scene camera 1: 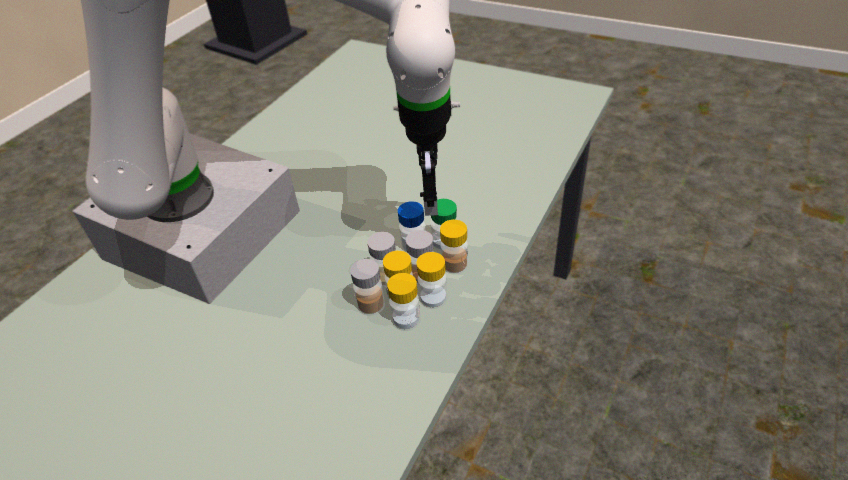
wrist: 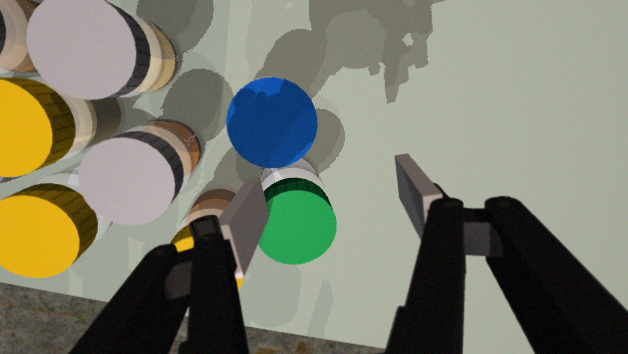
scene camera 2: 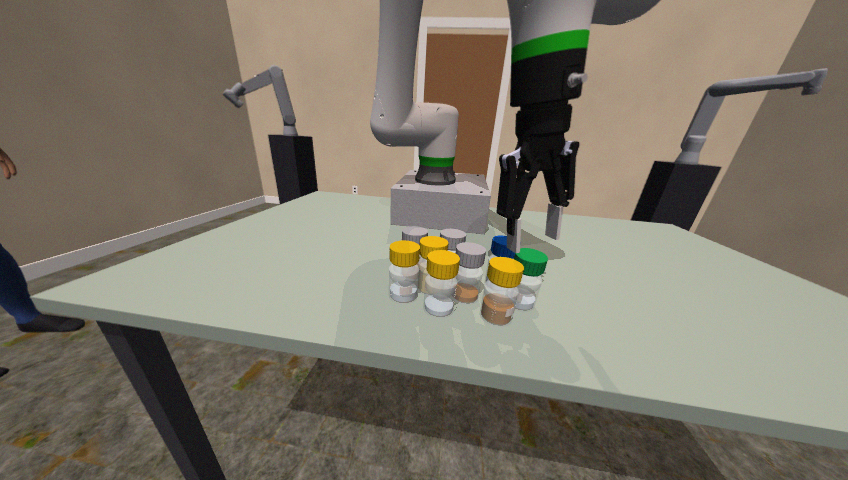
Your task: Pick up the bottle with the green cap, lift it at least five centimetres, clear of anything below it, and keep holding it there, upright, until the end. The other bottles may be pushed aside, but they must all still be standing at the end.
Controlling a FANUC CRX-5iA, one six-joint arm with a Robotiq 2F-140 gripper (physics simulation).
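Places are measured from the arm's base along level axes (x ahead, y left, z up), in millimetres.
Pixels of known places: gripper, fingertip midpoint: (scene camera 1: pixel 430 197) (wrist: pixel 329 187) (scene camera 2: pixel 533 243); arm's base at its link origin: (scene camera 1: pixel 177 197) (scene camera 2: pixel 435 180).
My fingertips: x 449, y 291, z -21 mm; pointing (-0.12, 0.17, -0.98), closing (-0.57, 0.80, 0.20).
Observation:
Ahead of a thing's pixels: the offset from my fingertips to its top centre. Level surfaces: height alone.
The green-capped bottle @(dx +33, dy -5, dz -7 mm) (scene camera 1: pixel 444 212) (scene camera 2: pixel 531 262) (wrist: pixel 297 227) stands upright on the table @(dz -115 mm) (scene camera 1: pixel 196 380) (scene camera 2: pixel 238 285) at the far end of the group. My gripper (scene camera 1: pixel 430 208) (scene camera 2: pixel 533 228) (wrist: pixel 329 187) is open, partly closed in, with nothing between its fingers. Its fingertips are at or a little above cap height; the exact height is unclear. In the wrist view the left pad overlaps the green cap's left edge, and the right pad is well to its right. In scene camera 2 the left fingertip hides part of the blue-capped bottle @(dx -20, dy -45, dz -10 mm) (scene camera 1: pixel 411 214) (scene camera 2: pixel 501 246) (wrist: pixel 271 122), which stands close by.
A yellow-capped bottle @(dx +88, dy -50, dz -10 mm) (scene camera 1: pixel 453 233) (scene camera 2: pixel 505 272) (wrist: pixel 184 241) stands beside the green one, partly behind the left finger in the wrist view. A grey-capped bottle @(dx +46, dy -110, dz -10 mm) (scene camera 1: pixel 418 243) (scene camera 2: pixel 470 255) (wrist: pixel 127 181) and several more yellow- and grey-capped bottles stand upright nearby. The robot's base block (scene camera 1: pixel 238 231) (scene camera 2: pixel 440 208) is behind.

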